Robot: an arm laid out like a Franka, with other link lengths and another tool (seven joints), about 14 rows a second.
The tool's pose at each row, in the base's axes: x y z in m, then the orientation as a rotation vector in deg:
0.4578 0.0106 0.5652 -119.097 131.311 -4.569
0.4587 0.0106 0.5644 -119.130 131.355 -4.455
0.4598 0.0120 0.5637 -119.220 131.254 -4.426
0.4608 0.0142 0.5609 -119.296 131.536 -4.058
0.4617 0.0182 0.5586 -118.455 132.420 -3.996
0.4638 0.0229 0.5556 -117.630 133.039 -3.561
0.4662 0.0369 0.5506 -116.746 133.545 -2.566
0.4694 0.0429 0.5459 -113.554 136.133 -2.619
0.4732 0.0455 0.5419 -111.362 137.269 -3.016
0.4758 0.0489 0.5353 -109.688 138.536 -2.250
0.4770 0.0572 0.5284 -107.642 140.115 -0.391
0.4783 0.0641 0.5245 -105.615 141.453 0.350
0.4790 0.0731 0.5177 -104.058 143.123 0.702
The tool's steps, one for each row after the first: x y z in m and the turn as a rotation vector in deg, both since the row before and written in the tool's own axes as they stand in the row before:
-0.0001 -0.0008 0.0009 -0.090 -0.012 0.004
-0.0015 -0.0009 0.0008 -0.004 -0.026 -0.086
-0.0023 -0.0006 0.0028 -0.347 0.026 0.085
-0.0041 -0.0004 0.0023 -0.093 0.065 0.783
-0.0049 -0.0014 0.0031 -0.145 -0.237 0.670
-0.0142 -0.0004 0.0051 -0.332 -0.570 0.662
-0.0063 -0.0021 0.0049 0.116 0.013 2.653
-0.0032 -0.0031 0.0042 0.541 -0.182 1.563
-0.0037 -0.0014 0.0068 -0.326 -0.324 1.374
-0.0082 0.0011 0.0071 -0.903 -0.722 1.709
-0.0068 0.0007 0.0042 -0.251 -0.387 1.585
-0.0085 0.0021 0.0072 -0.397 0.226 1.462

